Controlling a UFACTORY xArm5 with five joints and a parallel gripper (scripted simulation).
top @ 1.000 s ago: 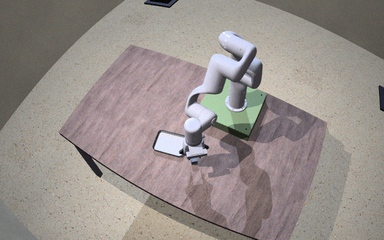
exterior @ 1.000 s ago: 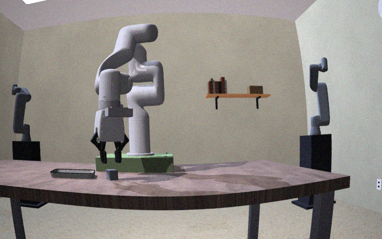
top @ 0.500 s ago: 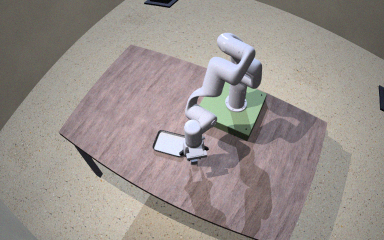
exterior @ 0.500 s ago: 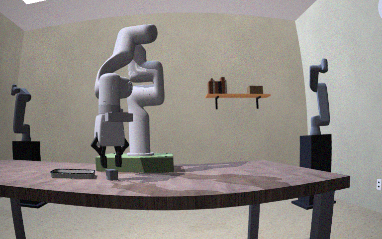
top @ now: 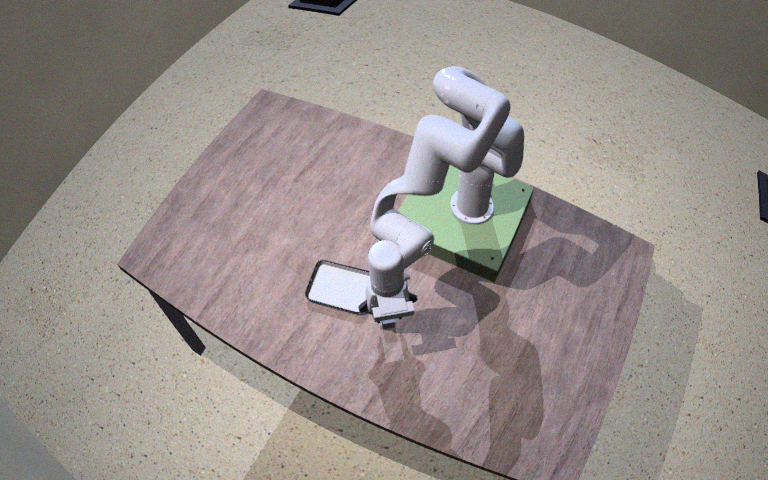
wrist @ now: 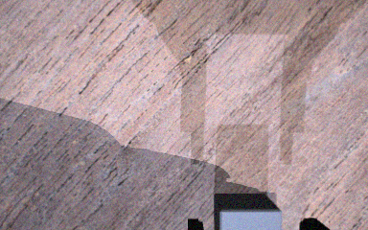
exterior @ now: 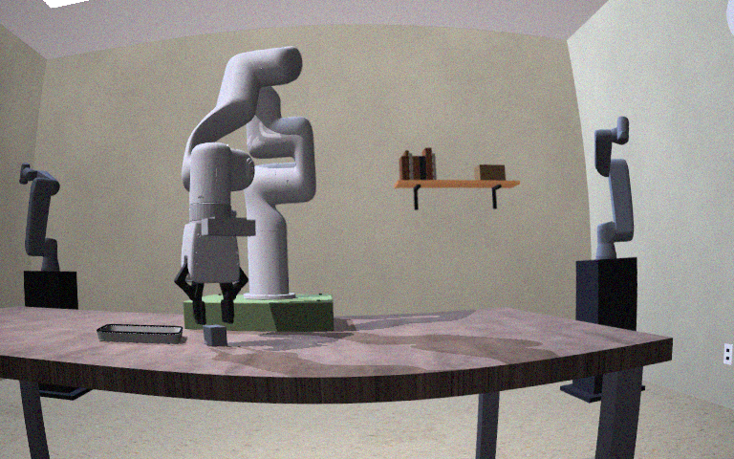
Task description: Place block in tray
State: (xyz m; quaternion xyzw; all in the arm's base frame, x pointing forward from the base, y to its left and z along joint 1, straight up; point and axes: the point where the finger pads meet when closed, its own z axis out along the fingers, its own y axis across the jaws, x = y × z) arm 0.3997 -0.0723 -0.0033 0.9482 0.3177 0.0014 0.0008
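The grey block is 40 mm below my hand. From my hand the other things lie so: white tray 160 mm to the right, 40 mm below, 40 mm behind.
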